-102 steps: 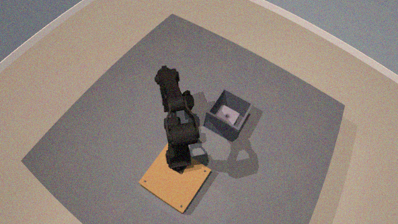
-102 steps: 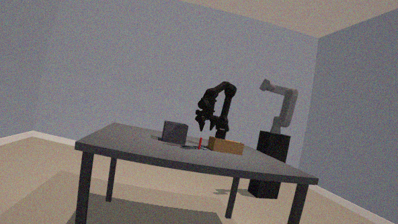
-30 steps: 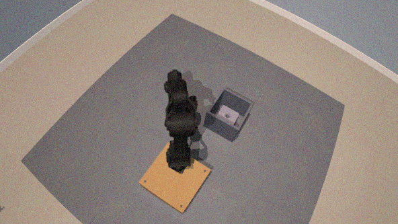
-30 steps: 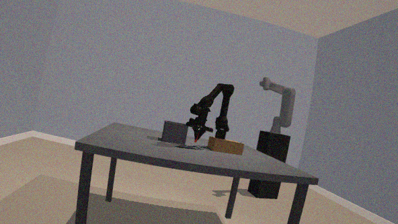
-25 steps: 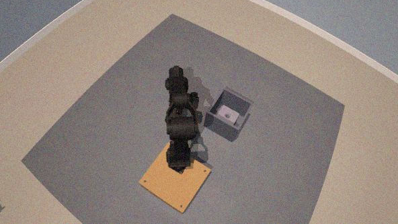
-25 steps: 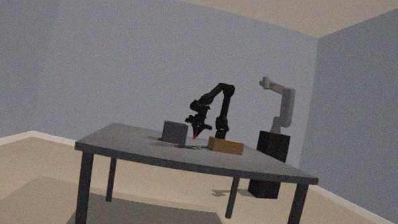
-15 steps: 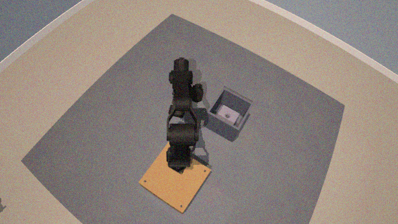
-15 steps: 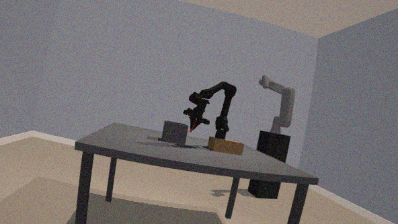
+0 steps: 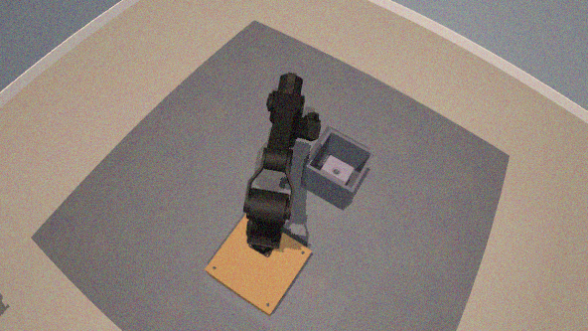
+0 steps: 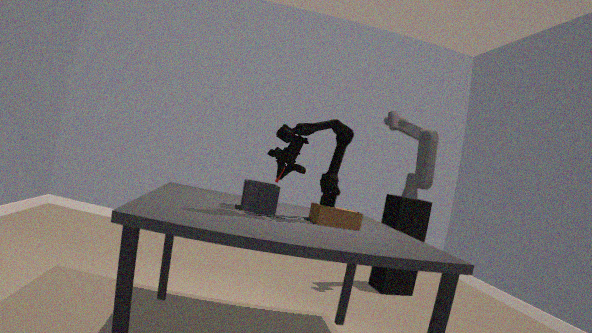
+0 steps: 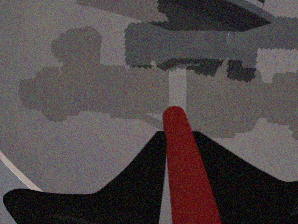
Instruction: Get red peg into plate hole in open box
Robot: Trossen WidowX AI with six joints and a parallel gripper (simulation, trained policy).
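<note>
My gripper tip is 4 cm short of the pale plate, 16 cm to the left of it and 13 cm above it. The rest, counted from my gripper tip: red peg: 1 cm behind, 1 cm to the right, 2 cm above.
</note>
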